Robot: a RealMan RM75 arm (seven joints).
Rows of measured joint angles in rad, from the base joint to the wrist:
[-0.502, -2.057, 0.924, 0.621, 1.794, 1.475, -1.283]
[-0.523, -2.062, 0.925, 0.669, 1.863, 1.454, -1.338]
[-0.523, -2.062, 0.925, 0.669, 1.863, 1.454, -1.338]
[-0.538, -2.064, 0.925, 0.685, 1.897, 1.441, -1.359]
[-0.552, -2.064, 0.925, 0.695, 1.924, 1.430, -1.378]
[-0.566, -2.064, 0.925, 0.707, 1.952, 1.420, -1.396]
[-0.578, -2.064, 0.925, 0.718, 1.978, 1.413, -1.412]
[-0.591, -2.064, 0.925, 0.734, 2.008, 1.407, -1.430]
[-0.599, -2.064, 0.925, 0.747, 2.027, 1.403, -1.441]
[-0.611, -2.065, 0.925, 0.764, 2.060, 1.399, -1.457]
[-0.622, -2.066, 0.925, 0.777, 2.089, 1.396, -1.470]
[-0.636, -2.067, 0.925, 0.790, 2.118, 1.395, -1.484]
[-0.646, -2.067, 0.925, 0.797, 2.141, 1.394, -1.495]
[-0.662, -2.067, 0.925, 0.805, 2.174, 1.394, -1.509]
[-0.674, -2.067, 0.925, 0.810, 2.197, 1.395, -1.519]
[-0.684, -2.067, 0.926, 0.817, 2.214, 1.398, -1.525]
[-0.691, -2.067, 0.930, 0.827, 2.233, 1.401, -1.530]
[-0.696, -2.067, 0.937, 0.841, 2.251, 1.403, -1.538]
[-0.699, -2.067, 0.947, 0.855, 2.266, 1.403, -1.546]
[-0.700, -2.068, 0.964, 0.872, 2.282, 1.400, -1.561]
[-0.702, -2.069, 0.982, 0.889, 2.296, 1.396, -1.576]
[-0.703, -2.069, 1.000, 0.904, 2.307, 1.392, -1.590]
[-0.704, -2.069, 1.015, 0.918, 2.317, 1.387, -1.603]
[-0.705, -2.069, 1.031, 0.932, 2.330, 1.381, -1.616]
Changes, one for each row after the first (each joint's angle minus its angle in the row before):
[-0.021, -0.005, 0.001, 0.048, 0.069, -0.021, -0.055]
[0.000, 0.000, 0.000, 0.000, 0.000, 0.000, 0.000]
[-0.015, -0.002, 0.000, 0.016, 0.034, -0.013, -0.021]
[-0.014, 0.000, 0.000, 0.010, 0.027, -0.011, -0.019]
[-0.014, 0.000, 0.000, 0.012, 0.028, -0.010, -0.018]
[-0.012, 0.000, 0.000, 0.011, 0.026, -0.007, -0.016]
[-0.013, 0.000, 0.000, 0.016, 0.030, -0.006, -0.018]
[-0.008, 0.000, 0.000, 0.013, 0.019, -0.004, -0.011]
[-0.012, -0.001, 0.000, 0.017, 0.033, -0.004, -0.016]
[-0.011, -0.001, 0.000, 0.013, 0.029, -0.003, -0.013]
[-0.014, -0.001, 0.000, 0.013, 0.029, -0.001, -0.014]
[-0.010, 0.000, 0.000, 0.007, 0.023, -0.001, -0.011]
[-0.016, 0.000, 0.000, 0.008, 0.033, 0.000, -0.014]
[-0.012, 0.000, 0.000, 0.005, 0.023, 0.001, -0.010]
[-0.010, 0.000, 0.001, 0.007, 0.017, 0.003, -0.006]
[-0.007, 0.000, 0.004, 0.010, 0.019, 0.003, -0.005]
[-0.005, 0.000, 0.007, 0.014, 0.018, 0.002, -0.008]
[-0.003, 0.000, 0.010, 0.014, 0.015, 0.000, -0.008]
[-0.001, -0.001, 0.017, 0.017, 0.016, -0.003, -0.015]
[-0.002, -0.001, 0.018, 0.017, 0.014, -0.004, -0.015]
[-0.001, 0.000, 0.018, 0.015, 0.011, -0.004, -0.014]
[-0.001, 0.000, 0.015, 0.014, 0.010, -0.005, -0.013]
[-0.001, 0.000, 0.016, 0.014, 0.013, -0.006, -0.013]

